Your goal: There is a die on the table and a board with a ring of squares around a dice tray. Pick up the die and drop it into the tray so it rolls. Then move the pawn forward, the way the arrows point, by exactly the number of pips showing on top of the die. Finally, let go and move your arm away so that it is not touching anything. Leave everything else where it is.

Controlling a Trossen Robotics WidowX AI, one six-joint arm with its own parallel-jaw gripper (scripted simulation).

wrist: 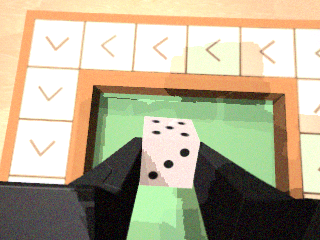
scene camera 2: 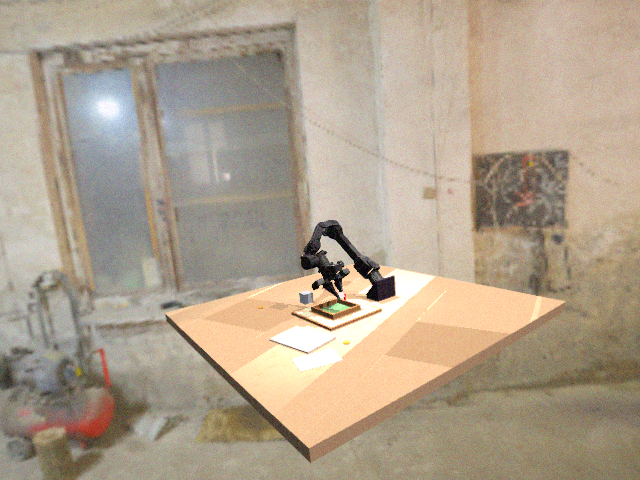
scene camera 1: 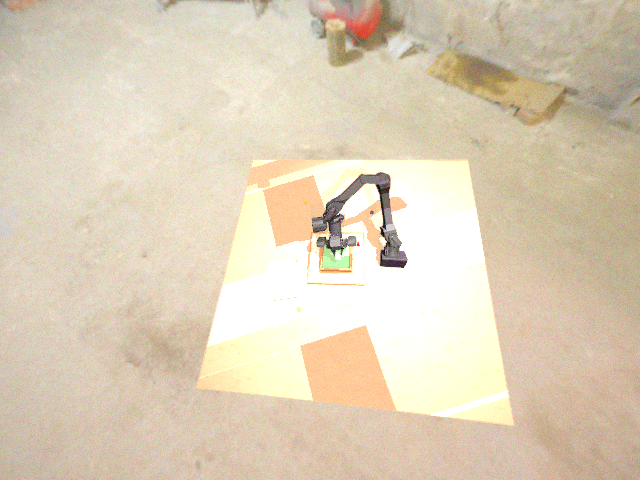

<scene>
my gripper: holds a white die (wrist: 170, 146)
</scene>
